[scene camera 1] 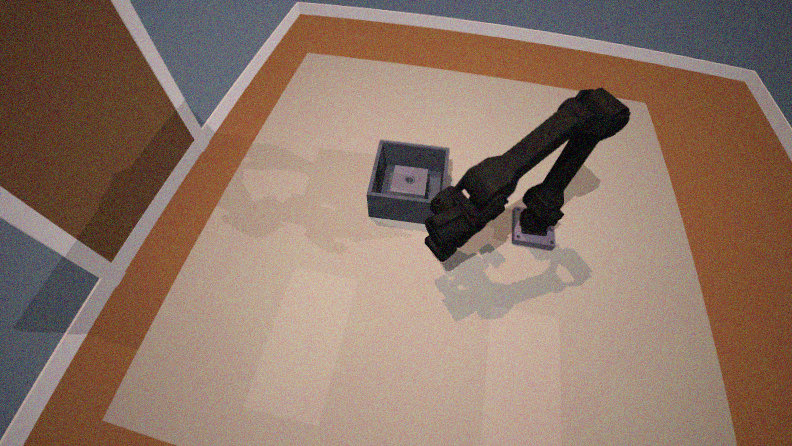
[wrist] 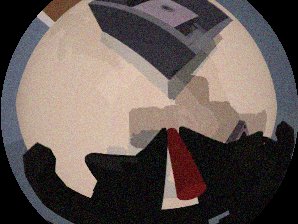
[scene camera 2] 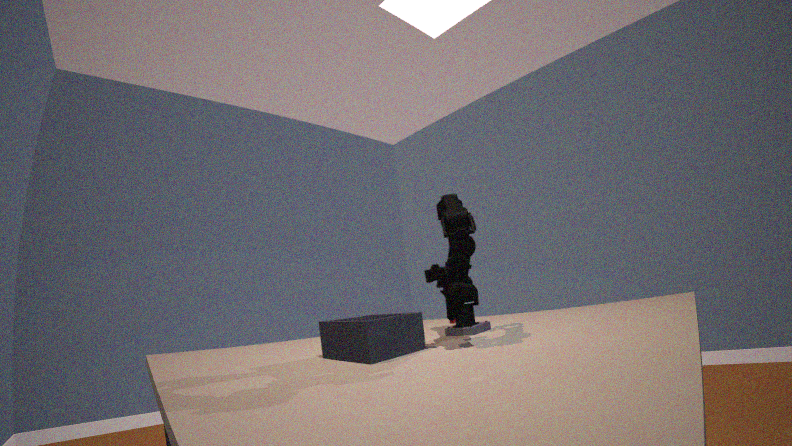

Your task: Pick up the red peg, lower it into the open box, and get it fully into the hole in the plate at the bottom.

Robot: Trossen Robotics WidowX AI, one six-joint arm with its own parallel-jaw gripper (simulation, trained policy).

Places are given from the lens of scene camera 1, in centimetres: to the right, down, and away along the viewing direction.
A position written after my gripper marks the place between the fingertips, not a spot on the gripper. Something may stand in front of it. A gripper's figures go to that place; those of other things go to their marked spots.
my gripper (scene camera 1: 456,234): 14, 3, 82
pale plate (scene camera 1: 407,181): 3, -11, 93
